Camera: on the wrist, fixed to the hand. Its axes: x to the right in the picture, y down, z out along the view.
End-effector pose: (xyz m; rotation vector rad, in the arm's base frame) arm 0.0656 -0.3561 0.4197 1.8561 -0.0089 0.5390
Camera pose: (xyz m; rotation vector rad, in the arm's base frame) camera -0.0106 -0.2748 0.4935 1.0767 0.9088 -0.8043
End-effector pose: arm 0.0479 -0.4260 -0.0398 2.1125 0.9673 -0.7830
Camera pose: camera 0.1114 -0.3711 0.0642 0.5341 2.2272 -1.3814
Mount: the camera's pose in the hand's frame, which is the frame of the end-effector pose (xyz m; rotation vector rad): -0.0204 0.0577 -0.1188 -0.4003 -0.3605 -1.5335
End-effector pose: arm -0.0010 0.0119 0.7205 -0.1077 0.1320 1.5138
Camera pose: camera -0.0620 -0.0232 0.6069 -0.1890 -0.4680 -0.0115
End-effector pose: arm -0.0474 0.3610 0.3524 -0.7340 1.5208 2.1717
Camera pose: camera -0.0419 0.2294 0.3749 -1.0262 0.0529 1.1978
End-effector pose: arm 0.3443 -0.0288 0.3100 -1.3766 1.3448 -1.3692
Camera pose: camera 0.2215 0.0005 0.2663 2.5920 -0.0803 1.3111
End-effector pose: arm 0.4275 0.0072 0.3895 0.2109 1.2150 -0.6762
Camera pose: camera 0.3633 0.1190 0.3542 -1.2603 0.9613 -1.6353
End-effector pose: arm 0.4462 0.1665 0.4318 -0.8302 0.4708 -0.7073
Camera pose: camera 0.3796 0.1491 0.3173 -1.6471 -0.5008 -1.8361
